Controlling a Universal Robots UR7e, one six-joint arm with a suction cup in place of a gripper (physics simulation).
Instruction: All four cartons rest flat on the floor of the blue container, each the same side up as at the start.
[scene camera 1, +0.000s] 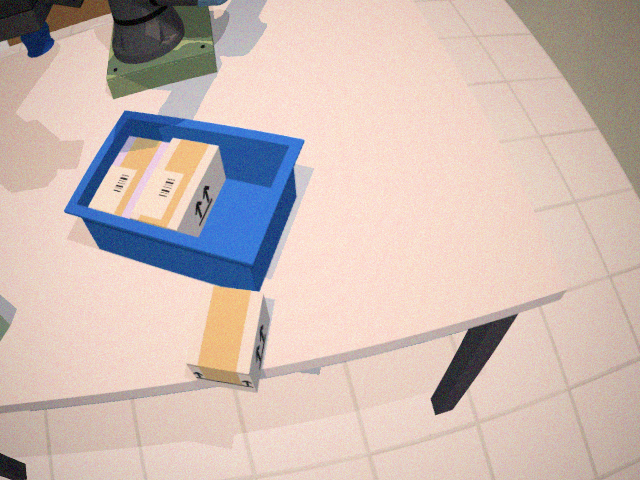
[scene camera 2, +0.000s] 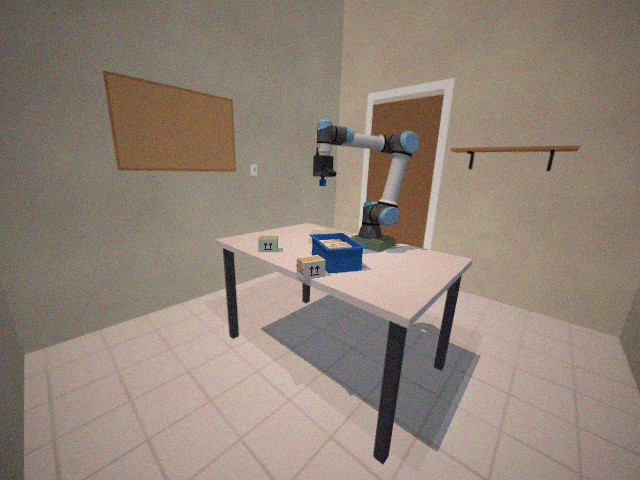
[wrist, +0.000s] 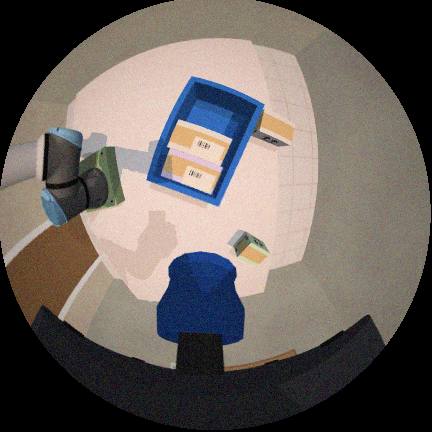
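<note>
My gripper, a dark blue suction cup, hangs high above the table, away from the cartons, with nothing on it. The blue container holds two cartons side by side at one end: a lilac-edged carton by the end wall and a taller-looking white carton, its arrows pointing up. Another white carton stands outside, at the table's front edge, arrows up. A green carton stands farther off, arrows up.
The arm's green base block stands behind the container on the table. Bare container floor shows beside the white carton inside. The outside white carton stands close to the container's corner and partly hides the table edge.
</note>
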